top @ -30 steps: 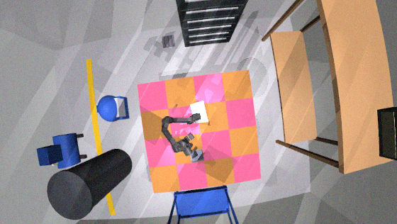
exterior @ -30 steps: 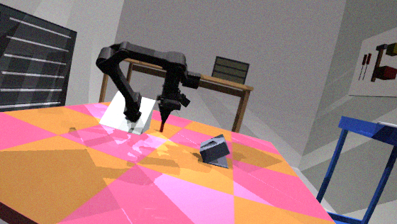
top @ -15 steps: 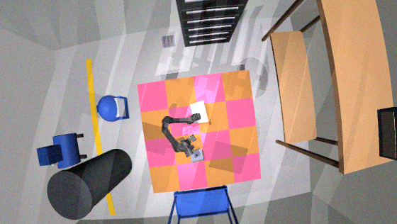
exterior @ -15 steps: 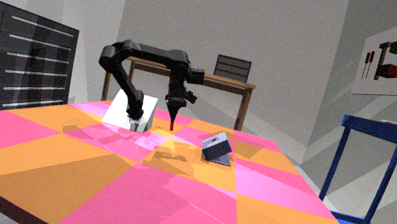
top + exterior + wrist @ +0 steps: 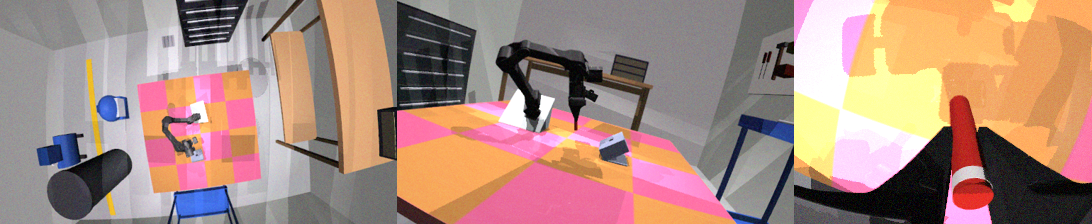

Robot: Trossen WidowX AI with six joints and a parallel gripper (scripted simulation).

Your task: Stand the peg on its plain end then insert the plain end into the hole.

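The grey sloped panel is 170 mm ahead of my gripper tip, 50 mm to the left of it and 70 mm below it. The rest, counted from my gripper tip: red peg (20 mm above).
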